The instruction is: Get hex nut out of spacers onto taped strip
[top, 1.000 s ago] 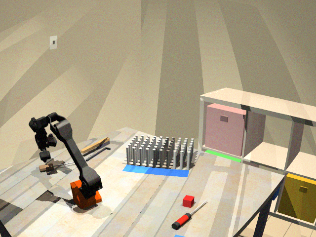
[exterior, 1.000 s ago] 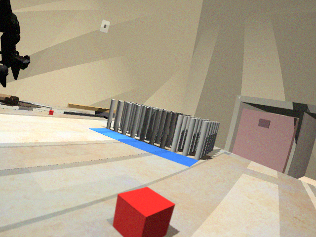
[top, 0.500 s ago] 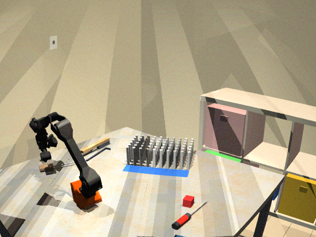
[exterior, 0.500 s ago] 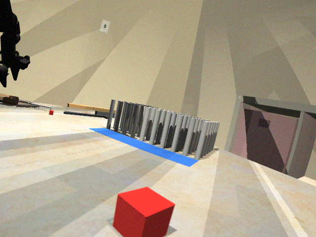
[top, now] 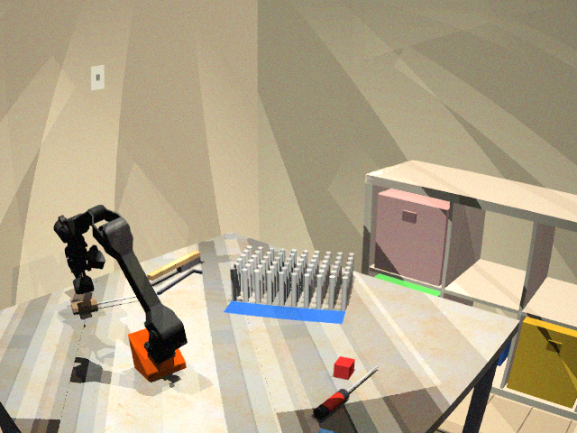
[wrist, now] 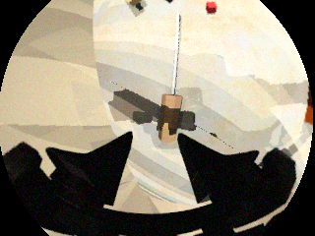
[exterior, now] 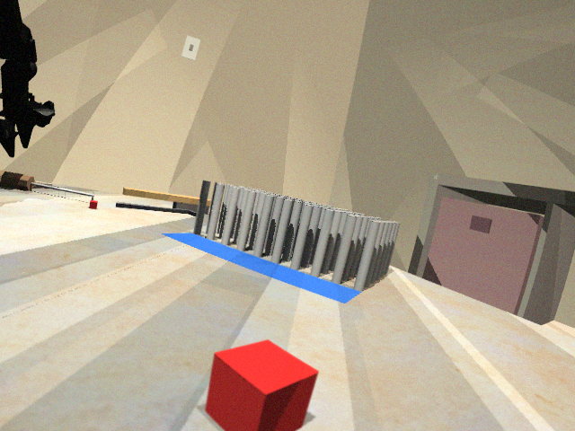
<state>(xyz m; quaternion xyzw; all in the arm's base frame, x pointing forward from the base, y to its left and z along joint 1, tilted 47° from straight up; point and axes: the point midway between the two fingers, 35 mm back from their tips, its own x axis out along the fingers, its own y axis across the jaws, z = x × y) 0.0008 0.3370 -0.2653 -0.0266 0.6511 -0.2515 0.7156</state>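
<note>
My gripper tip is 10 cm short of the hook tool, 4 cm to the left of it and 7 cm above it. From my gripper tip the other things lie so: blue taped strip: 46 cm ahead, 45 cm to the right, 9 cm below; then tiny red cube: 21 cm ahead, 14 cm to the right, 8 cm below; then hex nut: 58 cm ahead, 33 cm to the right, 8 cm below.
</note>
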